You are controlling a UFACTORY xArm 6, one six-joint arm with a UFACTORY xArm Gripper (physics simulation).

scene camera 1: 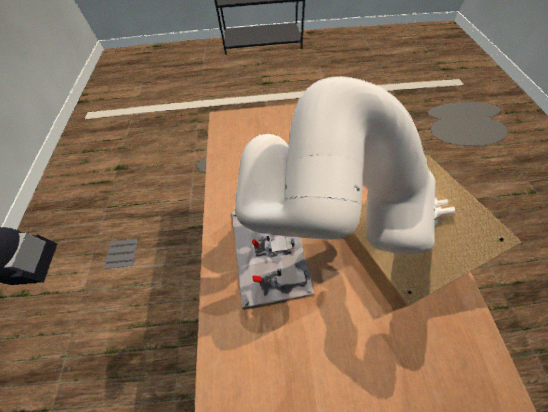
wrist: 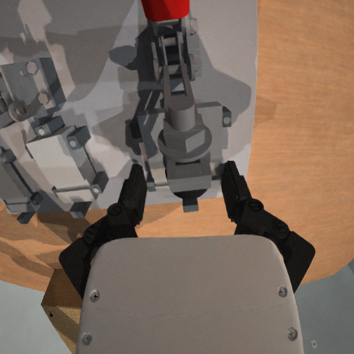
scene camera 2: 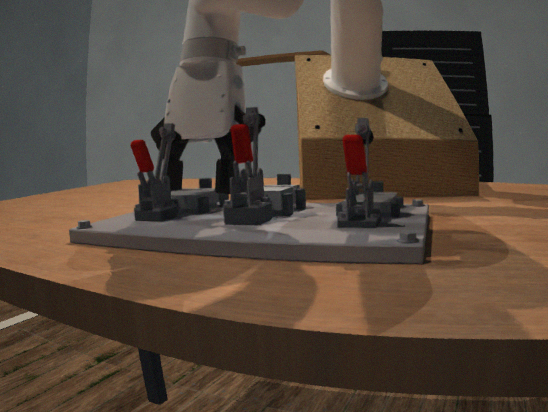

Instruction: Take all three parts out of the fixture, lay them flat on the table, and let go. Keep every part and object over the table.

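Places are measured from the arm's base along level axes (x back, y right, z up), in millimetres.
Where they show: gripper, fingertip midpoint: [scene camera 2: 197, 192]; arm's base, origin of the base link: [scene camera 2: 355, 83].
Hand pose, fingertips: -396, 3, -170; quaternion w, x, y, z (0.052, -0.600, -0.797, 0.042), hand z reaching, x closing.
Things, the pixels of their top centre, and the offset from my fingertips, as dx, dy, dz. Level surfaces: height alone.
- grey fixture plate, middle of its top: [scene camera 2: 259, 216] [scene camera 1: 269, 249] -22, -123, -18
- grey part, middle of its top: [scene camera 2: 188, 191] -16, -3, +3
- middle part, middle of its top: [scene camera 2: 273, 187] [scene camera 1: 281, 244] +18, -108, +8
- third part, middle of its top: [scene camera 2: 372, 196] [scene camera 1: 290, 276] +65, -207, -2
- table, its level: dz -33
The grey fixture plate [scene camera 1: 252, 296] [scene camera 2: 250, 251] [wrist: 225, 40] lies on the table with three red-handled clamps, their arms raised. One grey part [scene camera 2: 192, 200] [wrist: 214, 120] sits at the plate's end under my gripper [scene camera 2: 199, 190] [wrist: 183, 174]; the arm hides it in scene camera 1. My fingertips stand at its two sides and appear to touch them, so the gripper looks shut on it; the raised clamp arm covers the part's middle in the wrist view. The middle part [scene camera 1: 282, 243] [scene camera 2: 280, 194] [wrist: 59, 160] and the third part [scene camera 1: 292, 276] [scene camera 2: 382, 199] [wrist: 15, 175] sit in their nests.
The raised clamp arm [wrist: 184, 135] stands between my fingers in the wrist view. Red handles [scene camera 2: 141, 156] [scene camera 2: 242, 144] [scene camera 2: 355, 154] stick up along the plate. The wooden robot base [scene camera 1: 450, 250] [scene camera 2: 390, 165] stands beside the fixture. The table [scene camera 1: 280, 370] [scene camera 2: 200, 295] [wrist: 305, 100] extends around both.
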